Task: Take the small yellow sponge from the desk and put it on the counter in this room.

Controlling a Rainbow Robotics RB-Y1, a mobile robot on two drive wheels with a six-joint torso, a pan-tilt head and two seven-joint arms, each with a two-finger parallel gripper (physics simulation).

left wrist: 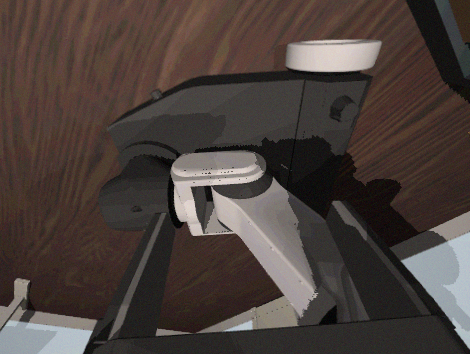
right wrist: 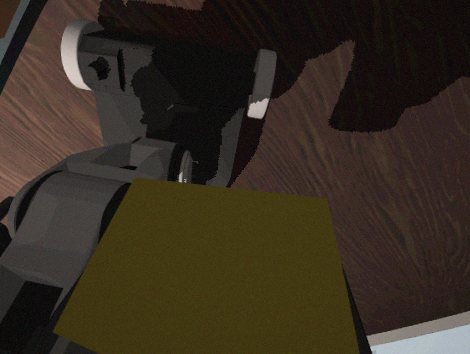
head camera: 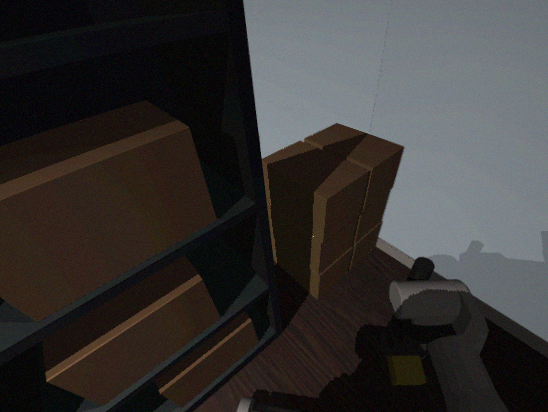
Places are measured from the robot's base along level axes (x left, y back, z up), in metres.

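Pixels of known places: left gripper, fingertip midpoint: [left wrist: 250, 216]; right gripper, fingertip midpoint: [right wrist: 229, 223] [head camera: 397, 352].
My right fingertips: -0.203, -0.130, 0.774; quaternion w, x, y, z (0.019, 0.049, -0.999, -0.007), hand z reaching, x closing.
Behind a point stands the place of what it marks, as x, y, z.
The small yellow sponge [head camera: 409, 370] @(-0.208, -0.078, 0.821) [right wrist: 215, 285] @(-0.200, -0.156, 0.816) shows as a square block low at the right in the head view and covers the lower middle of the right wrist view. My right gripper [right wrist: 239, 210] @(-0.203, -0.130, 0.774) is shut on the sponge and holds it above the wooden floor; the sponge hides most of its fingers. My left gripper [left wrist: 250, 216] @(0.221, 0.233, 0.535) is open and empty in the left wrist view, its two dark fingers wide apart above parts of the robot's own body. The desk and the counter do not show in these views.
A dark shelf rack [head camera: 265, 240] @(0.181, -0.427, 0.816) with brown boxes [head camera: 100, 220] @(0.436, -0.163, 1.147) stands close at the left in the head view. Stacked brown cartons [head camera: 342, 220] @(-0.112, -0.769, 0.600) stand behind it against the pale wall [head camera: 450, 100] @(-0.537, -1.061, 1.070). The robot's base [left wrist: 225, 105] @(0.181, 0.254, 0.169) [right wrist: 120, 110] @(0.149, 0.130, 0.169) stands on the wooden floor [head camera: 300, 350] @(0.056, -0.365, 0.000).
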